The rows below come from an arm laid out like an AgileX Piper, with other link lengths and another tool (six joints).
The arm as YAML. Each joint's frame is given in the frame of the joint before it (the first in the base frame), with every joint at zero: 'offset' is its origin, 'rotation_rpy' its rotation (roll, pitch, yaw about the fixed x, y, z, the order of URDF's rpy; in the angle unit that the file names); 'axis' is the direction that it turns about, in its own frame. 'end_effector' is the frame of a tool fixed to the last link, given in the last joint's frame.
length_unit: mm
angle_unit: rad
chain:
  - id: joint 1
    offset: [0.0, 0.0, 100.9]
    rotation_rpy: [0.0, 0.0, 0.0]
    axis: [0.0, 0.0, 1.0]
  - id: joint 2
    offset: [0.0, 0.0, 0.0]
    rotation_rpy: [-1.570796, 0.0, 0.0]
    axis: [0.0, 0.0, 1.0]
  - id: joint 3
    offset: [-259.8, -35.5, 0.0]
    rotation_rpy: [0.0, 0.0, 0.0]
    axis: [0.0, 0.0, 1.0]
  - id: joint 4
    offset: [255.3, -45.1, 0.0]
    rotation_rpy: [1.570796, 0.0, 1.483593]
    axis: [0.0, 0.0, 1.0]
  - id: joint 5
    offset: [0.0, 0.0, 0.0]
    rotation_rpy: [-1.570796, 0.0, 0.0]
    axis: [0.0, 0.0, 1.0]
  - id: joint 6
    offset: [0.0, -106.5, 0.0]
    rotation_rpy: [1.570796, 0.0, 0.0]
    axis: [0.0, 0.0, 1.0]
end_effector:
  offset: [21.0, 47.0, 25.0]
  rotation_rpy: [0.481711, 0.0, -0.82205]
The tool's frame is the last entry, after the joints.
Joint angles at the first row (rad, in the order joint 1, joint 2, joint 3, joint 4, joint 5, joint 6):
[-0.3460 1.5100 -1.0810 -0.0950 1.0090 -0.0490]
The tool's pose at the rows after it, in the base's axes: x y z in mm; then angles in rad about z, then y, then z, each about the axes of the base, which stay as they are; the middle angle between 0 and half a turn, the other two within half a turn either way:
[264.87 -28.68 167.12 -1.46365 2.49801 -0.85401]
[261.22 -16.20 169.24 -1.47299 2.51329 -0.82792]
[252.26 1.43 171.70 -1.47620 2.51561 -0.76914]
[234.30 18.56 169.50 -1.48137 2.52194 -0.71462]
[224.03 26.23 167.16 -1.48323 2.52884 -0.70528]
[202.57 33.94 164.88 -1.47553 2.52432 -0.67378]
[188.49 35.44 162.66 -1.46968 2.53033 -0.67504]
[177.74 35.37 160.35 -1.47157 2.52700 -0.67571]
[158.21 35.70 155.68 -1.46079 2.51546 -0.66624]
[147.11 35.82 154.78 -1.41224 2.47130 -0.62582]
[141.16 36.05 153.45 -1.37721 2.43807 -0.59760]
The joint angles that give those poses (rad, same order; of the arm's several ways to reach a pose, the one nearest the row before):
[-0.2540 1.4850 -1.0770 -0.0580 1.0870 -0.0350]
[-0.2130 1.4720 -1.0710 -0.0540 1.1100 -0.0300]
[-0.1510 1.4350 -1.0430 -0.0540 1.1220 -0.0300]
[-0.0900 1.3730 -0.9740 -0.0530 1.1220 -0.0280]
[-0.0620 1.3380 -0.9320 -0.0520 1.1220 -0.0110]
[-0.0310 1.2540 -0.8510 -0.0520 1.1190 -0.0050]
[-0.0300 1.1990 -0.7980 -0.0460 1.1240 0.0000]
[-0.0300 1.1550 -0.7570 -0.0490 1.1250 0.0000]
[-0.0300 1.0670 -0.6800 -0.0510 1.1230 0.0000]
[-0.0300 0.9850 -0.6280 -0.0530 1.1000 0.0000]
[-0.0300 0.9330 -0.5940 -0.0530 1.0780 0.0000]

